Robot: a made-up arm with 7 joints.
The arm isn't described. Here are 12 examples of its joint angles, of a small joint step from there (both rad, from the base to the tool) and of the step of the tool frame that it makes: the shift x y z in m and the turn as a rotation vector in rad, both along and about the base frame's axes.
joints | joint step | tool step
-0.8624 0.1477 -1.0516 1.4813 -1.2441 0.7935 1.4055 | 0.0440 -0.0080 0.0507 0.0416 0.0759 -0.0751 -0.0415 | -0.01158 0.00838 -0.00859 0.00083 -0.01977 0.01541
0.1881 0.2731 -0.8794 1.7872 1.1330 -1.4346 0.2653 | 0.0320 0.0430 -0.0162 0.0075 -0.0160 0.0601 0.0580 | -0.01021 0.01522 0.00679 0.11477 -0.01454 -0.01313
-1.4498 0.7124 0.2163 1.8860 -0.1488 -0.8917 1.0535 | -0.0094 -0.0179 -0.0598 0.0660 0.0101 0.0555 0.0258 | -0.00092 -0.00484 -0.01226 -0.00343 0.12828 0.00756
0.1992 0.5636 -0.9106 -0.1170 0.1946 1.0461 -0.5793 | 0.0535 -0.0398 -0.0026 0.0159 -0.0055 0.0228 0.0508 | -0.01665 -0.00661 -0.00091 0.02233 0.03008 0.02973
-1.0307 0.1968 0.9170 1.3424 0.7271 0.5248 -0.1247 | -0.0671 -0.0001 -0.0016 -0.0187 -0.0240 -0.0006 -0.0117 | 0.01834 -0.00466 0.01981 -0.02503 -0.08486 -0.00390
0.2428 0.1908 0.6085 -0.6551 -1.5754 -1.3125 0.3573 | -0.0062 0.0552 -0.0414 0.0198 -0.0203 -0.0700 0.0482 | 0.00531 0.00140 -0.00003 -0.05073 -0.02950 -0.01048
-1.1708 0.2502 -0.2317 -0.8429 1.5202 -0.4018 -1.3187 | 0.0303 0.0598 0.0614 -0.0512 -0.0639 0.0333 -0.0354 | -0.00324 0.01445 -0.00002 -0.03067 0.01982 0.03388
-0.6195 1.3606 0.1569 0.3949 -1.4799 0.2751 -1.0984 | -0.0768 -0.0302 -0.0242 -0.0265 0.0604 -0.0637 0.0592 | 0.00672 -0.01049 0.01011 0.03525 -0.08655 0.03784
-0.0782 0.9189 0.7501 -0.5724 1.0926 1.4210 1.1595 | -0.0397 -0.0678 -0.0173 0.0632 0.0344 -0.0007 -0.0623 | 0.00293 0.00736 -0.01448 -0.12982 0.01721 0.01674
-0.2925 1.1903 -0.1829 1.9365 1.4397 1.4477 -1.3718 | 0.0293 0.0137 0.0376 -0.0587 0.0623 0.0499 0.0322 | 0.00489 0.00115 0.00203 0.02669 0.06756 -0.07160
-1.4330 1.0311 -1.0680 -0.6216 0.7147 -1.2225 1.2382 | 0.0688 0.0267 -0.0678 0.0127 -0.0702 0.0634 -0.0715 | -0.00097 0.00401 -0.01445 0.05116 0.11131 0.11457
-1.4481 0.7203 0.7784 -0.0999 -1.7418 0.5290 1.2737 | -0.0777 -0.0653 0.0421 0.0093 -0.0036 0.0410 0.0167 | 0.00022 -0.00237 0.00346 -0.03332 -0.03959 -0.07809
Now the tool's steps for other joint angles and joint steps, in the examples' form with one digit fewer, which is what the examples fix.
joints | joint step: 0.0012 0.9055 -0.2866 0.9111 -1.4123 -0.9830 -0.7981 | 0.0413 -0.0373 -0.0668 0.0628 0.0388 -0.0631 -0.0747
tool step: -0.0223 -0.0062 -0.0134 0.0420 0.1176 -0.0934
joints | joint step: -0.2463 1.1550 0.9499 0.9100 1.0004 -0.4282 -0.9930 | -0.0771 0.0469 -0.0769 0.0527 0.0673 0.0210 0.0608
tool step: 0.0121 0.0000 0.0070 0.0746 0.0201 0.0030
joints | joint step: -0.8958 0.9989 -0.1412 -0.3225 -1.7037 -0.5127 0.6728 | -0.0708 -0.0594 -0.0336 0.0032 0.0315 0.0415 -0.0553
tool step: 0.0027 -0.0148 0.0048 0.0407 -0.0693 -0.0815
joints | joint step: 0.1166 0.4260 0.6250 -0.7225 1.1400 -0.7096 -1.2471 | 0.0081 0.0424 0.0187 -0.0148 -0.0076 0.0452 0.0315
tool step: -0.0006 0.0032 0.0070 0.0159 -0.0507 0.0119
